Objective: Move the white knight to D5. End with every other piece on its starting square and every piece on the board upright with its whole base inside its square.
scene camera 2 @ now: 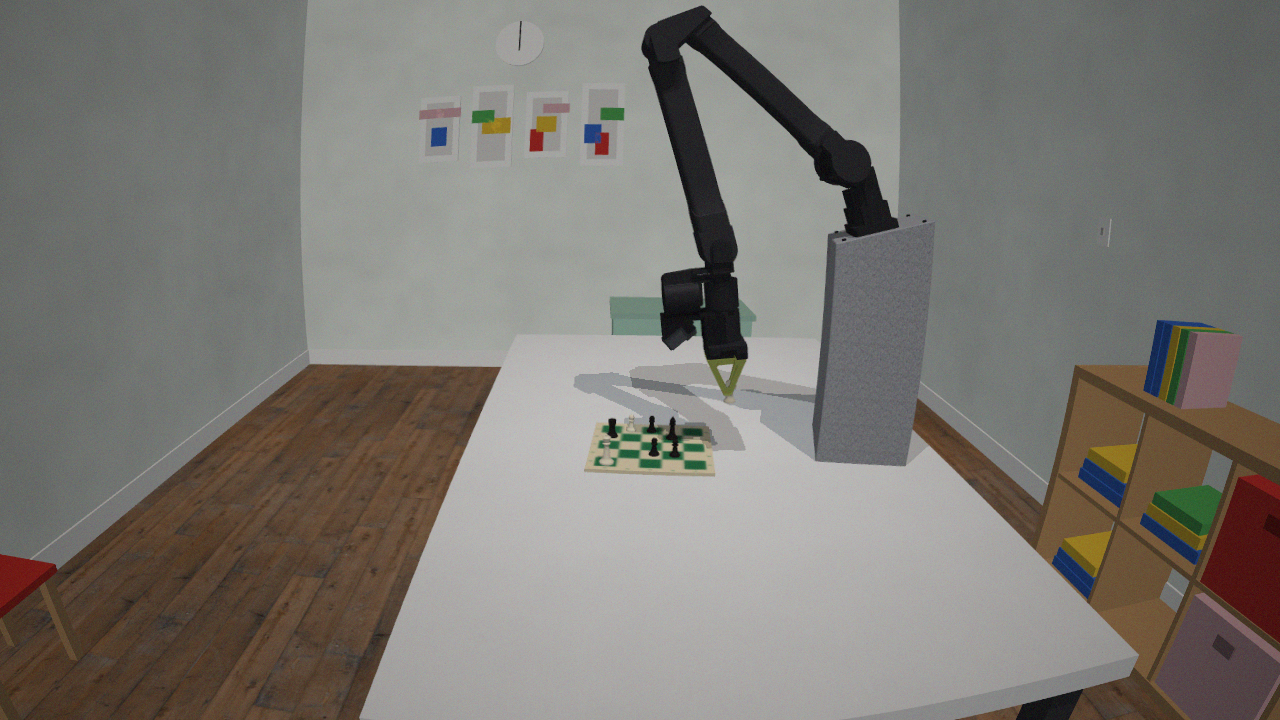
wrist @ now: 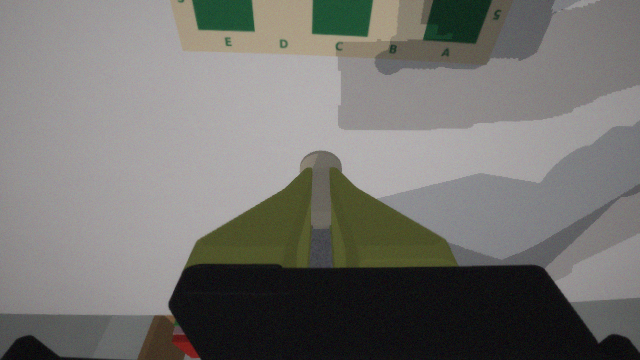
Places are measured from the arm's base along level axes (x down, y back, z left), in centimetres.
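Pixels of known places: gripper, fingertip midpoint: (scene camera 2: 727,394) (wrist: 320,179); arm's base, origin of the base link: (scene camera 2: 871,229).
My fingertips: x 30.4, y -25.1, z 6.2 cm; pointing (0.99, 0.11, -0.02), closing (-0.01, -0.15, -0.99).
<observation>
Ahead of a thing's pixels: the offset from my fingertips to its middle. "*": to the spot under its first point. Level surfaces: height alone.
My gripper (scene camera 2: 729,392) (wrist: 320,179) is shut on the white knight @[dx -0.7, dy +0.4, dz +0.0 cm] (scene camera 2: 729,400) (wrist: 320,159) and holds it above the table, off the board past its rank 5 edge. The knight's round base points down; the fingers hide its upper part. The chessboard @[dx +11.1, dy -13.0, dz +0.1 cm] (scene camera 2: 626,471) (wrist: 260,47) lies flat. Square D5 @[* dx +10.8, dy -4.0, dz +3.0 cm] (wrist: 283,17) shows bare in the wrist view. A tall white piece @[dx +8.1, dy -19.6, dz +8.8 cm] (scene camera 2: 606,453) stands at the board's front left corner, and a smaller white piece @[dx +9.2, dy -17.7, dz -7.0 cm] (scene camera 2: 631,424) at the back. Black pieces @[dx +9.1, dy -20.7, dz -3.3 cm] (scene camera 2: 612,428) @[dx +9.2, dy -13.8, dz -7.2 cm] (scene camera 2: 651,424) @[dx +8.6, dy -9.7, dz -4.5 cm] (scene camera 2: 672,429) @[dx +9.2, dy -12.1, dz +3.6 cm] (scene camera 2: 654,447) @[dx +9.2, dy -8.4, dz +3.5 cm] (scene camera 2: 674,449) stand upright on the board.
The white table @[dx +11.4 cm] (scene camera 2: 716,573) carries the board. The grey pedestal (scene camera 2: 868,358) of the arm stands right of the board. A wooden shelf unit (scene camera 2: 1092,374) with books is at the far right. Arm shadows fall across the table and the board's A and B side.
</observation>
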